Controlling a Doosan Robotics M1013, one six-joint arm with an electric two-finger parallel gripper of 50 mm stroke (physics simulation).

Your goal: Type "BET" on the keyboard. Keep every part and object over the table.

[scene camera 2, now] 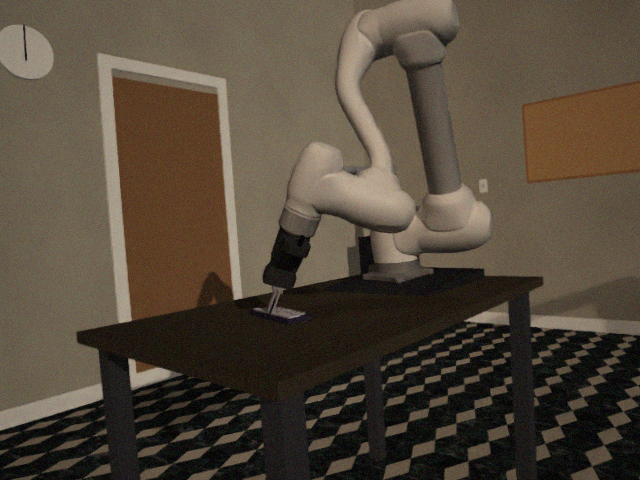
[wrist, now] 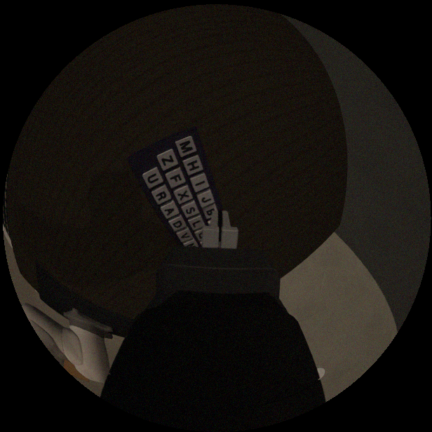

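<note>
The keyboard is a small dark purple board with rows of light letter keys on the table. In the wrist view I can read M, H, I, J in one row, Z, F, X, S, L in another, and U, R, A, D, V in the third. My gripper is shut and empty, tilted, with its fingertips at or just above the board's edge beside a partly covered key after J. Whether they touch cannot be told. The keys B, E and T cannot be made out; the gripper hides part of the board.
The robot's base stands on a dark plate at the table's far end. The table's edge curves past the keyboard on the right in the wrist view. A brown door is in the wall behind the table.
</note>
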